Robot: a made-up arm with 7 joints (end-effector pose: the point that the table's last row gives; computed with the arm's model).
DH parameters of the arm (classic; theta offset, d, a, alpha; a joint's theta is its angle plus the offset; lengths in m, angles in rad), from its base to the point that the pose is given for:
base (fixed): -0.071 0 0 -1.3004
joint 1: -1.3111 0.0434 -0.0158 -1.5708
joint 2: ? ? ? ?
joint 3: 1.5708 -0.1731 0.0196 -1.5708
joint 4: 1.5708 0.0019 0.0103 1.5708
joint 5: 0 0.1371 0 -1.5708
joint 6: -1.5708 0 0.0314 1.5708
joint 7: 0 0 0 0
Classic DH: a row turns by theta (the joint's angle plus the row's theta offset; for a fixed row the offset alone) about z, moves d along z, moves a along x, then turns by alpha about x.
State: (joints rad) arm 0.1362 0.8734 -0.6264 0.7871 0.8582 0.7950 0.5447
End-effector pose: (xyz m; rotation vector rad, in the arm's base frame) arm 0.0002 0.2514 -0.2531 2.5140 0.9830 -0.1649
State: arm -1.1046 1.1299 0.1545 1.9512 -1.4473 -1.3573 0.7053
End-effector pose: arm 0.1382 0.3156 -0.0778 -0.3318 -1.1360 2.3816
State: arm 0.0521 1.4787 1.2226 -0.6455 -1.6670 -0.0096 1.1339
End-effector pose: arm 0.0912 0.1408 0.1232 -0.3487 -0.8250 0.4931
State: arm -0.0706 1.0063 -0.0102 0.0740 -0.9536 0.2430 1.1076
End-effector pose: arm 0.1663 0.2105 -0.1444 0.3103 0.3969 1.1236
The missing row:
joint 2: 1.2915 0 -0.0044 1.5708
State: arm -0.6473 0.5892 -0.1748 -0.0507 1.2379 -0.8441 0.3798
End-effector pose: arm 0.2352 0.0616 -0.0934 1.4928 -1.4096 -0.5086
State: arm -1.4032 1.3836 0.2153 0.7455 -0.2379 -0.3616 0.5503
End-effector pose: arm 0.1763 0.2714 0.1618 0.3497 -1.2549 1.1881
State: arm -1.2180 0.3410 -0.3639 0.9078 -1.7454 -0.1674 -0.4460
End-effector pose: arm 0.3357 0.0349 -0.0876 -1.1375 -0.2376 -0.4908
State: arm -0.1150 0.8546 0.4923 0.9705 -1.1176 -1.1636 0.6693
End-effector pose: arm 0.0703 0.3177 -0.1492 -0.0160 -0.8654 1.7569
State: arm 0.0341 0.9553 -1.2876 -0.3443 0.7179 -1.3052 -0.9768
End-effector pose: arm -0.0287 0.0532 -0.1873 0.3213 -1.0306 -2.8012
